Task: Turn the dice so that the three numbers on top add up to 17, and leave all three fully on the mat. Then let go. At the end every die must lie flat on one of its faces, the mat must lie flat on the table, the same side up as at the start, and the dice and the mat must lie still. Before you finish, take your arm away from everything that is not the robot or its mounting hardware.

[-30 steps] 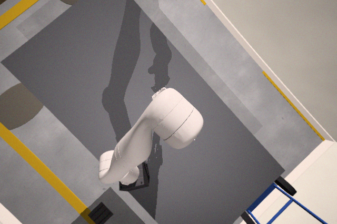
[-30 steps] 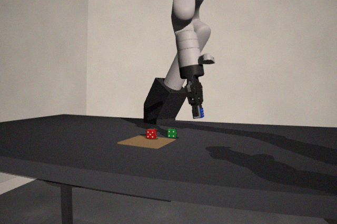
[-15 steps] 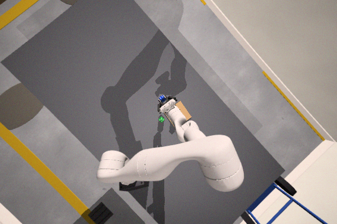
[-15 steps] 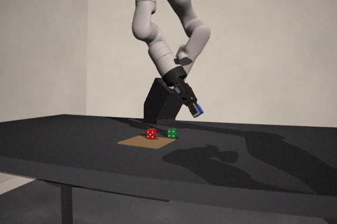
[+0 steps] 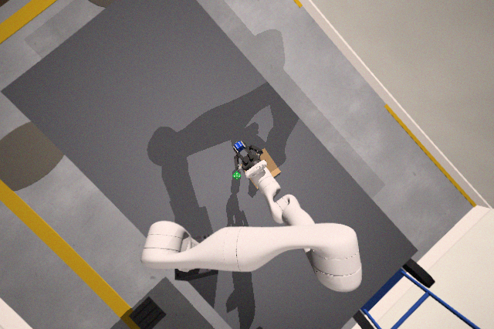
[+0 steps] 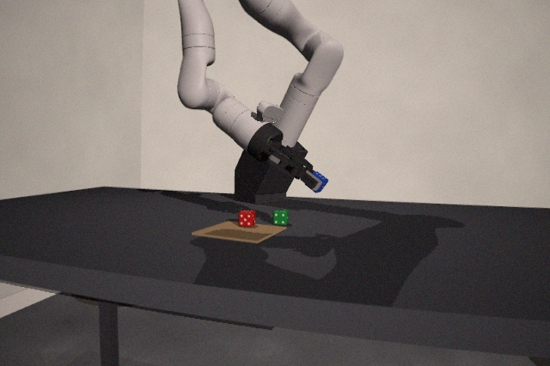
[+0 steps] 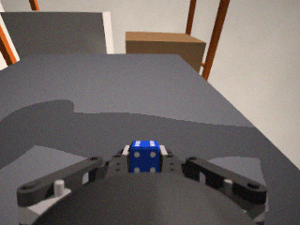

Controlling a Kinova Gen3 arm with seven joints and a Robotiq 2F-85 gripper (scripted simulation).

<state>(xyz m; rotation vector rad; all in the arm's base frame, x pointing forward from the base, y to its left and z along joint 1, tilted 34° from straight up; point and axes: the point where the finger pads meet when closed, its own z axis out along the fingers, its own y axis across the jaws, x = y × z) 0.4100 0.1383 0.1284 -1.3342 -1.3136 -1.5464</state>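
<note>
Right now the green die is 10 cm behind my hand, 9 cm to the right of it and 9 cm below it. Also, from my hand: red die: 3 cm behind, 15 cm to the right, 9 cm below; tan mat: 1 cm ahead, 14 cm to the right, 11 cm below; blue die: right at my hand.
</note>
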